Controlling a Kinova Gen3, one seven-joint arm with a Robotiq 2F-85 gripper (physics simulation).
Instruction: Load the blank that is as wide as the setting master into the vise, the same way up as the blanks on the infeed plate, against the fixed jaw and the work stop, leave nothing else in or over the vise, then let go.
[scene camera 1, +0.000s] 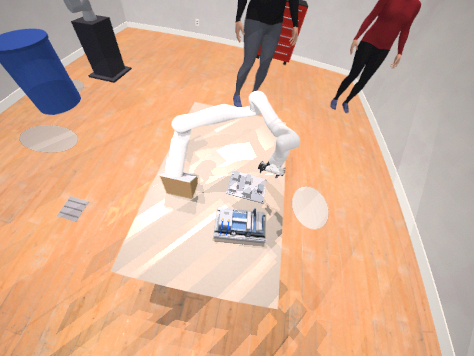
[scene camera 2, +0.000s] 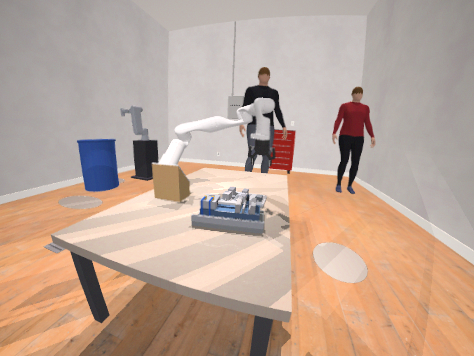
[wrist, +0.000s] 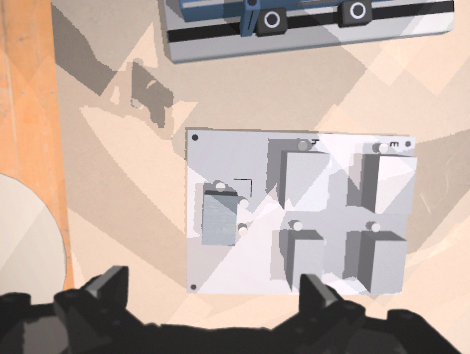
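Where they show: gripper, fingertip midpoint: (scene camera 1: 268, 174) (scene camera 2: 260, 165) (wrist: 214, 288); arm's base, origin of the base link: (scene camera 1: 174, 175) (scene camera 2: 166, 169).
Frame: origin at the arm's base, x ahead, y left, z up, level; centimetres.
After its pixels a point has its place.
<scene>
The infeed plate (scene camera 1: 255, 198) {x 50.1, y 8.7, z -15.9 cm} (wrist: 225, 155) {x 51.5, y 9.8, z -15.9 cm} carries several light grey blanks, including a wide one (wrist: 308, 180) {x 43.0, y 11.6, z -12.3 cm}, one in the far right corner (wrist: 397, 182) {x 33.7, y 11.4, z -12.3 cm} and two in the near row (wrist: 308, 255) {x 42.3, y 19.6, z -12.3 cm} (wrist: 391, 262) {x 33.2, y 20.0, z -12.3 cm}. A darker blue-grey block (wrist: 219, 219) {x 51.8, y 16.4, z -13.4 cm}, which looks like the setting master, stands at the plate's left beside small pins. My gripper (scene camera 1: 272, 169) {x 51.9, y 14.9, z 4.8 cm} (scene camera 2: 262, 156) {x 51.9, y 14.9, z 4.8 cm} (wrist: 214, 288) {x 51.9, y 14.9, z 4.8 cm} is open and empty, above and just behind the plate. The vise (scene camera 1: 239, 239) {x 45.7, y -21.2, z -12.5 cm} (scene camera 2: 227, 224) {x 46.6, y -20.9, z -14.1 cm} (wrist: 225, 49) {x 52.1, y -1.1, z -14.7 cm} stands in front of the plate. Its jaw gap is too small to judge in the scene views.
A brown box-like block (scene camera 1: 179, 186) {x 4.5, y -4.4, z -3.5 cm} (scene camera 2: 167, 182) {x 4.0, y -4.4, z -6.2 cm} stands at the arm's base, left of the plate. The table's right edge lies close beside the plate and vise. Two people (scene camera 2: 264, 107) (scene camera 2: 355, 122) stand beyond the table. A blue barrel (scene camera 1: 42, 72) (scene camera 2: 99, 165) is at the left.
</scene>
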